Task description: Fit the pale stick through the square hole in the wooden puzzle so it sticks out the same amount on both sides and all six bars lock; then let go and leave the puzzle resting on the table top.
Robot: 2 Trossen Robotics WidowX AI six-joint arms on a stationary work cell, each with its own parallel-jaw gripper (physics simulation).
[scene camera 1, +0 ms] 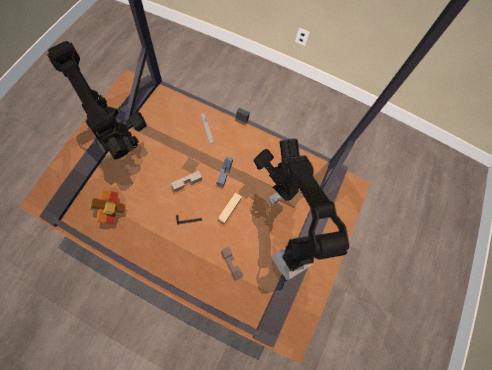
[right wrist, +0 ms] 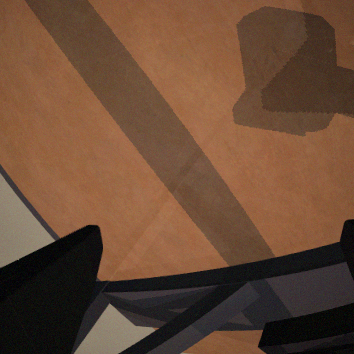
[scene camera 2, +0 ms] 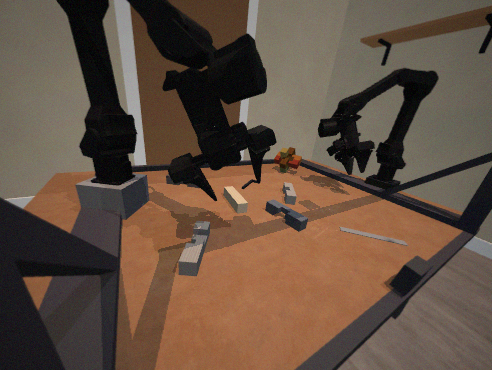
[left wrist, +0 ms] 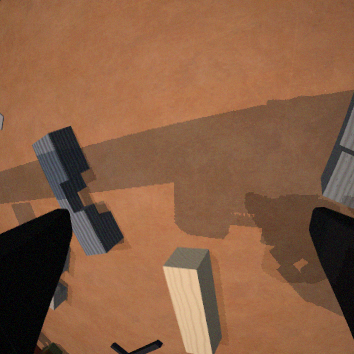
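Observation:
The pale stick [scene camera 1: 230,208] [scene camera 2: 240,201] [left wrist: 188,305] lies flat on the table, apart from the puzzle. The wooden puzzle [scene camera 1: 109,207] [scene camera 2: 287,159], a cross-shaped cluster of red, orange, brown and yellowish bars, rests on the table at the far left in scene camera 1; its square hole cannot be made out. My left gripper [scene camera 2: 237,190] [left wrist: 194,222] is open and empty above the table, with the stick low between its fingers in its wrist view. My right gripper [scene camera 2: 355,170] [right wrist: 227,237] is open and empty, raised near the frame, away from stick and puzzle.
Notched bars lie about: blue-grey [scene camera 1: 224,171] [scene camera 2: 286,214] [left wrist: 77,190], whitish [scene camera 1: 186,181] [scene camera 2: 289,193], grey [scene camera 2: 190,257] [left wrist: 342,170] and brownish [scene camera 1: 231,263]. A black hex key [scene camera 1: 190,220] lies near the stick. A thin strip [scene camera 1: 207,128] [scene camera 2: 373,236] and a dark block [scene camera 1: 242,115] [scene camera 2: 411,276] are farther off.

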